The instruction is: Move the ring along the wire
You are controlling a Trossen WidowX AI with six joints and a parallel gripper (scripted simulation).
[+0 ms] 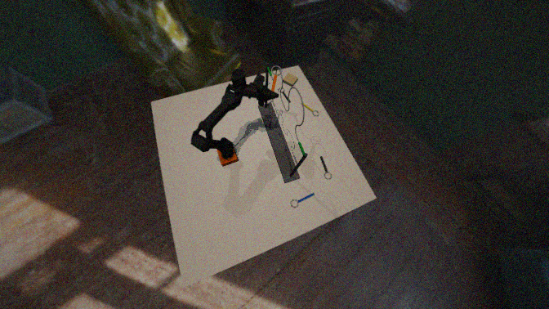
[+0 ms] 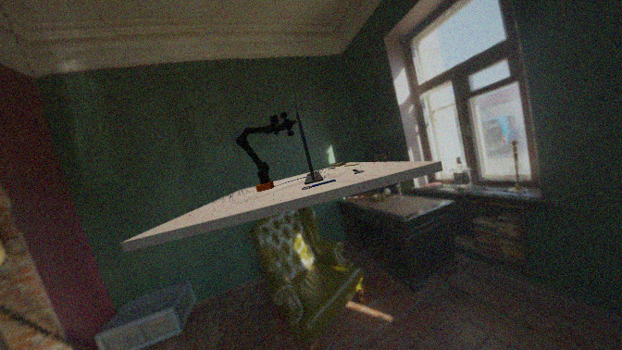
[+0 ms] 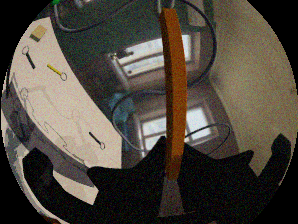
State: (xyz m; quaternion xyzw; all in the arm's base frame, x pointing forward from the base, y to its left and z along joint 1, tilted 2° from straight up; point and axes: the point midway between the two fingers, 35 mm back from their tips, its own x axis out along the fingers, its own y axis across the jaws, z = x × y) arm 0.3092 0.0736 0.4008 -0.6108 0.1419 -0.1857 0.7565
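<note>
Right now the ring with orange handle is 9 cm to the left of my gripper tip, 2 cm above it and 1 cm ahead of it. The rest, counted from my gripper tip: yellow-handled ring (44 cm below, 38 cm ahead, 15 cm to the left); then blue-handled ring (49 cm to the right, 44 cm below, 3 cm ahead); then black-handled ring (44 cm below, 35 cm to the right, 28 cm ahead).
</note>
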